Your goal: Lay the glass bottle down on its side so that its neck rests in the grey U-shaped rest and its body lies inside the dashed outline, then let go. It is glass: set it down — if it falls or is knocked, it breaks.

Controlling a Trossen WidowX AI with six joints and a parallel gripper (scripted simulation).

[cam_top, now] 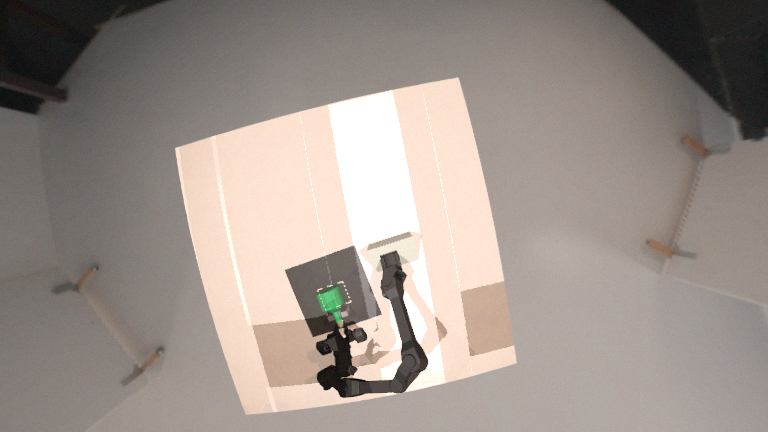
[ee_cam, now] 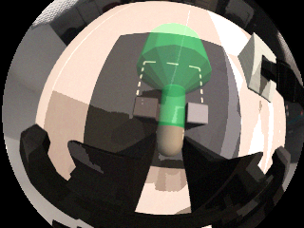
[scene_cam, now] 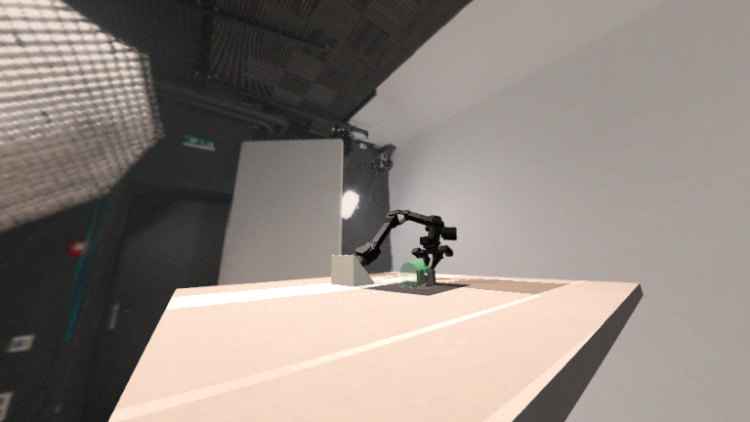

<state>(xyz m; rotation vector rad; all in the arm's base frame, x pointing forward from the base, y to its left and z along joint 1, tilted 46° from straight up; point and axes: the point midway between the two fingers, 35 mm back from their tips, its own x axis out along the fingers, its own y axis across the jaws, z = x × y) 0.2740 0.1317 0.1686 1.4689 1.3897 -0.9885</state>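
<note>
The green glass bottle lies 50 mm to the right of my gripper tip. From my gripper tip the other things lie so: dark mat (110 mm to the right, 60 mm below).
</note>
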